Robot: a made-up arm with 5 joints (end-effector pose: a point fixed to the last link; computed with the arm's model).
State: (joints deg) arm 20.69 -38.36 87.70 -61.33 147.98
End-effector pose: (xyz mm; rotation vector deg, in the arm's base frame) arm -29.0 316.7 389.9 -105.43 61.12 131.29
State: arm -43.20 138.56 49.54 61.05 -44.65
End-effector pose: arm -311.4 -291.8 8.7 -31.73 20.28 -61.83
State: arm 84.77 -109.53 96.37 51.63 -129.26
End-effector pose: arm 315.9 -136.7 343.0 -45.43 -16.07 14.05
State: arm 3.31 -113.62 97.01 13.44 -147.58
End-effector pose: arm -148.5 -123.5 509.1 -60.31 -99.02 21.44
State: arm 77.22 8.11 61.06 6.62 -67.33
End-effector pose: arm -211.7 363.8 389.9 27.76 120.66 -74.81
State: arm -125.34 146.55 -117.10 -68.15 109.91
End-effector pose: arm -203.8 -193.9 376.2 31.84 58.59 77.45
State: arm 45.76 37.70 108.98 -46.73 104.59
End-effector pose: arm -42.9 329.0 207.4 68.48 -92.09 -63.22
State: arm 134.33 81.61 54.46 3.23 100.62
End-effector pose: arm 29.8 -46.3 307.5 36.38 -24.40 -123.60
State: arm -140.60 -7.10 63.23 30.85 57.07
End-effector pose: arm 215.4 249.7 44.5 -68.55 -88.06 -7.06
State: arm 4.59 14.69 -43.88 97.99 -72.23
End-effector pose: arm 230.3 168.7 -306.7 9.45 42.86 87.55
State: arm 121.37 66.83 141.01 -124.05 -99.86
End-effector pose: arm 49.6 312.4 297.4 -113.32 31.74 61.66
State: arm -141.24 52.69 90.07 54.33 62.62
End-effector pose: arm 235.1 107.6 55.3 -58.90 -46.76 -26.53
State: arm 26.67 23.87 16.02 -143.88 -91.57
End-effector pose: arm -171.5 75.8 -240.6 -9.02 -93.78 -74.72
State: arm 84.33 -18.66 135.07 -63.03 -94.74
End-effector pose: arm 327.3 336.6 338.8 -72.28 128.83 -81.59
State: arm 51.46 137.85 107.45 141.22 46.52
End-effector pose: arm -241.6 -168.6 234.2 -16.74 122.57 39.68
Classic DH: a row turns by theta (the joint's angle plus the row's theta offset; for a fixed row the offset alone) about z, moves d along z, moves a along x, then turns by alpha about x. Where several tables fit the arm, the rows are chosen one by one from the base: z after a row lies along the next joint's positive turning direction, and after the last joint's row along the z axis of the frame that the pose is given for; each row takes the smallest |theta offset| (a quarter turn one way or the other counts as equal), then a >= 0, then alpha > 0; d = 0 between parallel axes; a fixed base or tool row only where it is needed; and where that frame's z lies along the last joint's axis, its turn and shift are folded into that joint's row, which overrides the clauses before.
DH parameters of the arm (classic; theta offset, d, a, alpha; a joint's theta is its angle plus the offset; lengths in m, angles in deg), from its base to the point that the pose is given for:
base (fixed): 0 0.1134 0 -90
joint 1: -90 0.0742 0.0888 90
joint 2: 0 -0.0788 -0.0794 -90
joint 3: -90 0.2572 0.0544 -90
joint 4: -90 -0.3098 0.006 -90
joint 5: 0 0.0318 -0.0597 90
tool (fixed): -90 -0.0907 0 0

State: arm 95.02 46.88 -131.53 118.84 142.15
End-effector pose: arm -83.3 251.2 -134.4 29.53 163.84 -6.25
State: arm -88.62 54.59 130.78 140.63 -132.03
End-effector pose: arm -78.5 315.0 38.3 -134.88 -98.97 -51.30
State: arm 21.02 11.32 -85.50 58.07 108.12
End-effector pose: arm 258.6 245.2 -54.1 -122.22 -105.20 -11.84
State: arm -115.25 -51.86 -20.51 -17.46 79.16
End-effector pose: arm -27.8 474.6 174.3 10.62 -103.86 -39.20
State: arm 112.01 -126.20 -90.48 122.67 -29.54
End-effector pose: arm 130.3 28.2 -475.6 28.09 20.88 -9.07
